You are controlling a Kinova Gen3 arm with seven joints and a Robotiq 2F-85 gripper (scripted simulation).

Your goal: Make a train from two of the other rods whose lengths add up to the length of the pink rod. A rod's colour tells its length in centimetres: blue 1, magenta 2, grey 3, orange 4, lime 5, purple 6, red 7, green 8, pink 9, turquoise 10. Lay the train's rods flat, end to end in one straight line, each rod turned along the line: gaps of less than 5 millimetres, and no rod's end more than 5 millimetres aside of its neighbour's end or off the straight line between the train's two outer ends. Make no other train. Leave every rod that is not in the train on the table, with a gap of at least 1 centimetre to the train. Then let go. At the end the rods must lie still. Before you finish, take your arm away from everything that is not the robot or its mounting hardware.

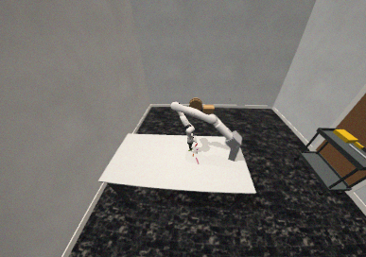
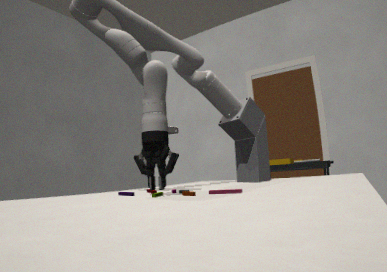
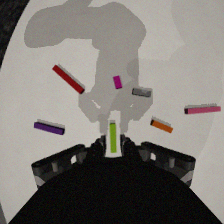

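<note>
My hand is 30 mm above the lime rod. From my hand the other things lie so: magenta rod: 90 mm behind, 30 mm below, 20 mm to the left; then grey rod: 70 mm behind, 60 mm to the left, 30 mm below; then orange rod: 90 mm to the left, 30 mm below.
</note>
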